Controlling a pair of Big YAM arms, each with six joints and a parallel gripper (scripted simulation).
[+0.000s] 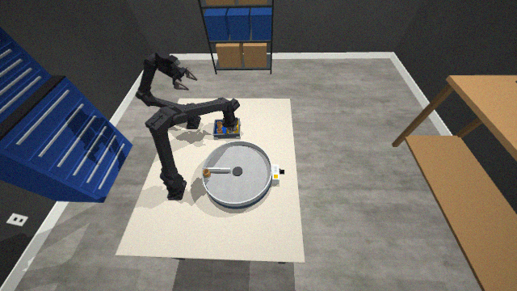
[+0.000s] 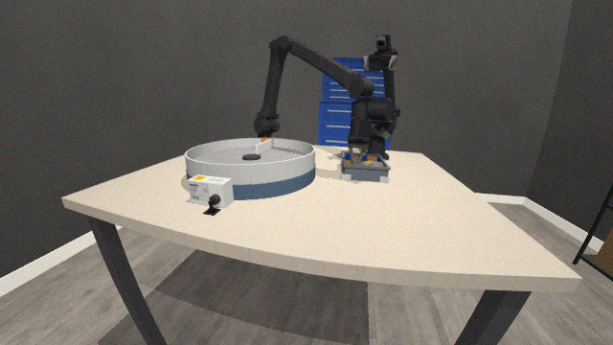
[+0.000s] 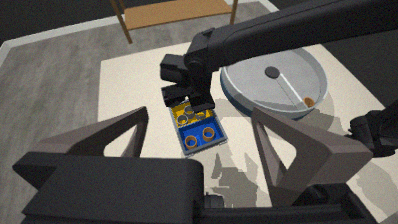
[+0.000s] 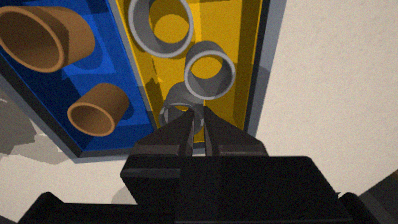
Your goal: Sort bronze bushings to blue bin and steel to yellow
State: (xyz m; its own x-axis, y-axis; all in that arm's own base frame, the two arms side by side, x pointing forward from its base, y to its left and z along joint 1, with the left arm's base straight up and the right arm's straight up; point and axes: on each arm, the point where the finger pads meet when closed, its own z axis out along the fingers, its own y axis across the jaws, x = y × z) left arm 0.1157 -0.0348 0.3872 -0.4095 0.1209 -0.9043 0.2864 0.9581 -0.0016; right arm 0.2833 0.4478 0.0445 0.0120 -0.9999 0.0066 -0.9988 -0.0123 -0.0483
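Now: the yellow bin 3 cm to the left of my right hand and 3 cm below it. The rest, counted from my right hand: grey bin tray (4 cm behind, 3 cm to the left, 2 cm below); then blue bin (9 cm behind, 3 cm to the left, 3 cm below).
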